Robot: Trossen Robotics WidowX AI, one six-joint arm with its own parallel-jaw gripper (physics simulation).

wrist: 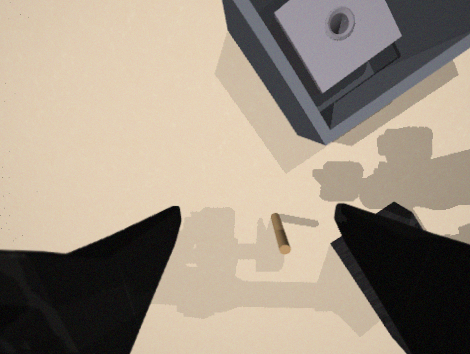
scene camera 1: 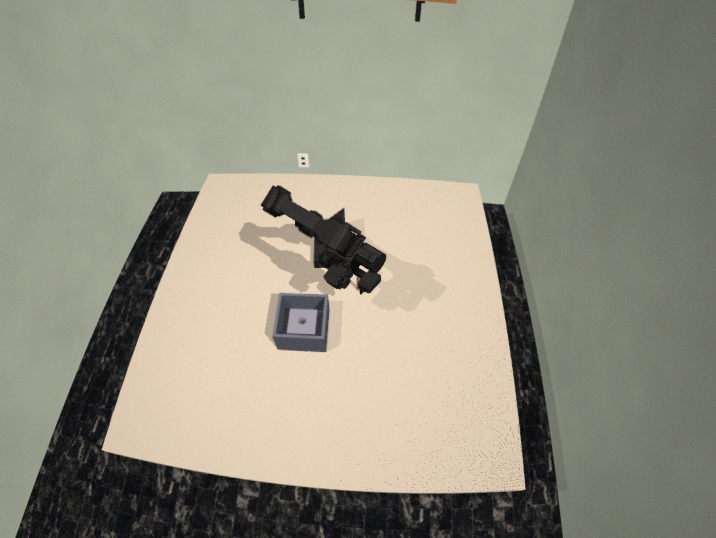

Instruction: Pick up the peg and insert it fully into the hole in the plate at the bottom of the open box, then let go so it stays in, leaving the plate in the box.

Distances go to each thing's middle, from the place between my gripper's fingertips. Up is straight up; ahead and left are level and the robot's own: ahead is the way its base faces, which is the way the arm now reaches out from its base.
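Scene:
Where is my hand? Taking the blue-grey box [scene camera 1: 286, 301] first, I find my hand 130 mm above it, 150 mm to the left of it and 70 mm short of it. A pale lilac plate [scene camera 1: 301, 321] is 140 mm below my hand, 150 mm to the right of it and 70 mm ahead of it.

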